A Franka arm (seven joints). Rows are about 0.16 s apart.
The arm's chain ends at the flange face. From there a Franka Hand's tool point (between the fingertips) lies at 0.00 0.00 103.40 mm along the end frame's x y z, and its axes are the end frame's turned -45 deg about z.
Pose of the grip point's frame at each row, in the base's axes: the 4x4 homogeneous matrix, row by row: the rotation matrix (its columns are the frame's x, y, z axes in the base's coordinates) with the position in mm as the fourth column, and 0 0 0 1 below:
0.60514 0.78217 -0.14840 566.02; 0.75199 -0.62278 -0.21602 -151.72; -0.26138 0.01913 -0.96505 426.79; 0 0 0 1
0.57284 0.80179 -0.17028 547.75; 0.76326 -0.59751 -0.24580 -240.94; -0.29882 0.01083 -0.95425 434.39; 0 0 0 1
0.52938 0.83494 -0.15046 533.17; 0.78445 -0.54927 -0.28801 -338.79; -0.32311 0.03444 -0.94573 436.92; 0 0 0 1
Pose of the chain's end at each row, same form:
0.98098 0.12518 -0.14840 581.36; 0.09137 -0.97211 -0.21602 -129.38; -0.17130 0.19835 -0.96505 526.58; 0 0 0 1
0.97201 0.16189 -0.17028 565.36; 0.11720 -0.96221 -0.24580 -215.52; -0.20364 0.21896 -0.95425 533.06; 0 0 0 1
0.96472 0.21606 -0.15046 548.73; 0.16630 -0.94308 -0.28801 -309.01; -0.20412 0.25283 -0.94573 534.71; 0 0 0 1

